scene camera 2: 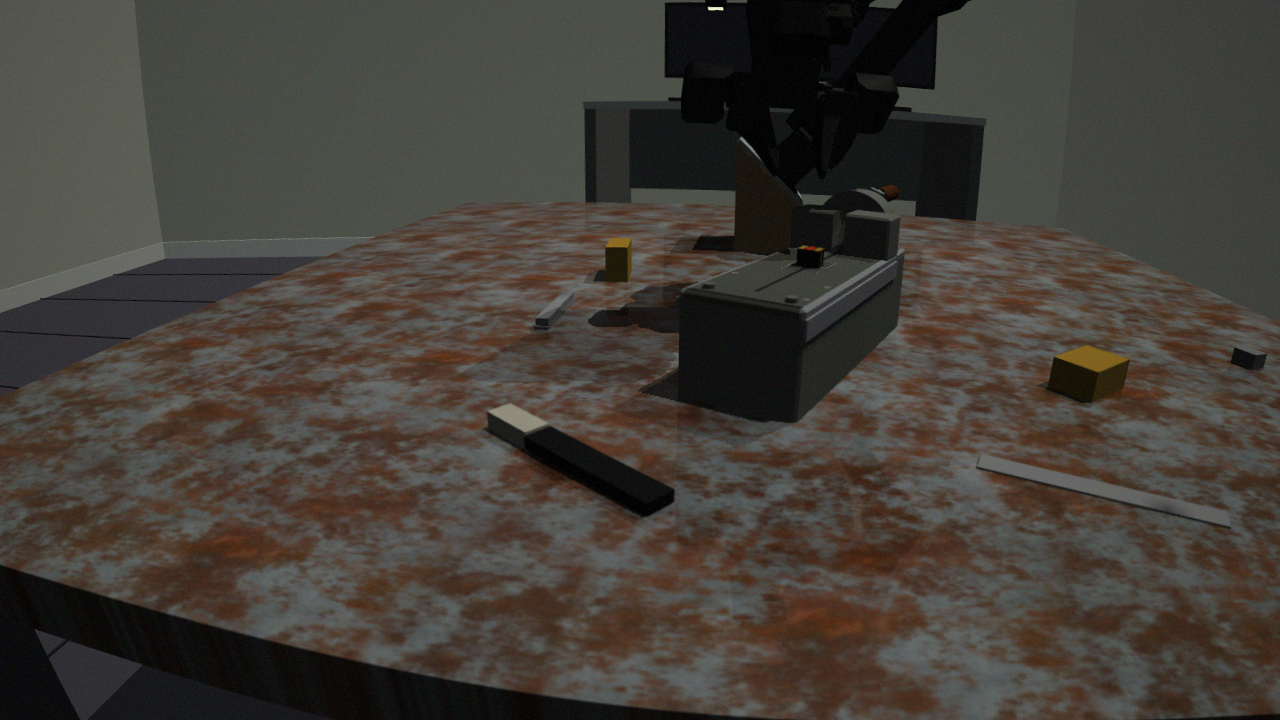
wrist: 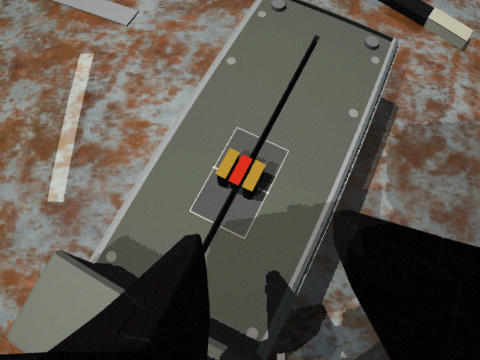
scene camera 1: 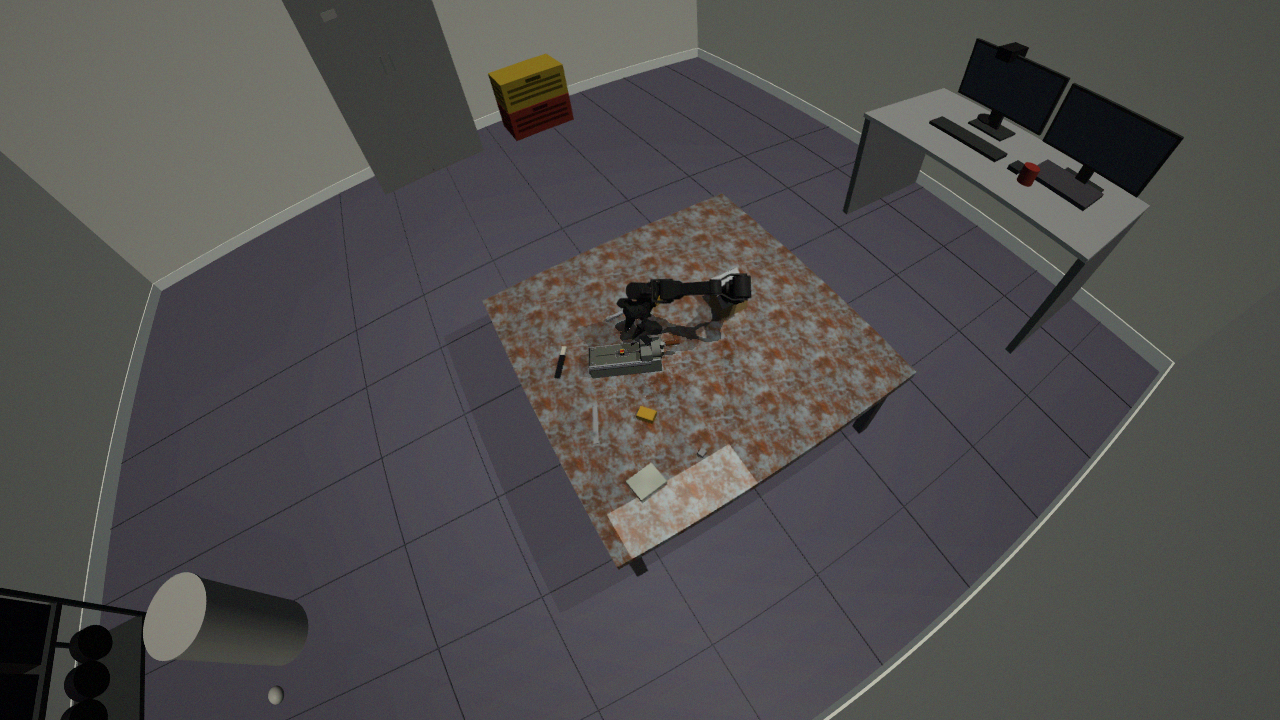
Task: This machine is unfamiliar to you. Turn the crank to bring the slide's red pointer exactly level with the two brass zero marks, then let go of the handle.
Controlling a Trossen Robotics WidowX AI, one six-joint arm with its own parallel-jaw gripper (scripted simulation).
Labels:
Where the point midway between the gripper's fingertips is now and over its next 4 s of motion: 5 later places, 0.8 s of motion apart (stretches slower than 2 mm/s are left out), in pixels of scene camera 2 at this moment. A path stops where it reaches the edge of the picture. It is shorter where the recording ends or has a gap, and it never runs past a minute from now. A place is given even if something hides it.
The gripper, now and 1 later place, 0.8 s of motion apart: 799, 175; 804, 111

